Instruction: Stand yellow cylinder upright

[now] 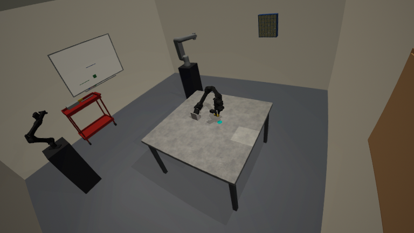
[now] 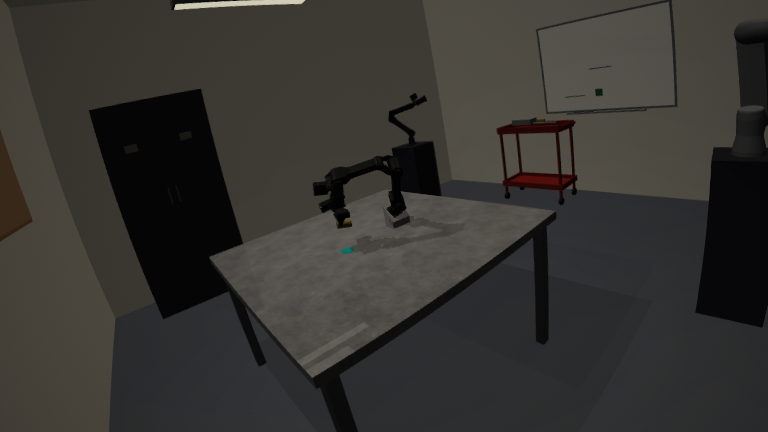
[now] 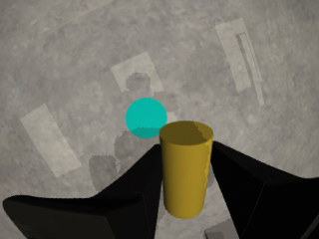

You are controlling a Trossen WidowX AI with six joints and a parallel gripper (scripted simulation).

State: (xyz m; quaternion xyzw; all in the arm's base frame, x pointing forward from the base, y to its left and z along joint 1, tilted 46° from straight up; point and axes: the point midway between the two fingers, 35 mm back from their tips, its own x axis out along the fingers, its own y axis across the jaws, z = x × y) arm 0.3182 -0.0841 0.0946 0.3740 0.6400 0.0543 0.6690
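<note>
Right now my gripper tip is 120 mm above the cyan circle and 20 mm to the right of it. The rest, counted from my gripper tip: yellow tall cylinder (20 mm behind, 10 mm to the left).
</note>
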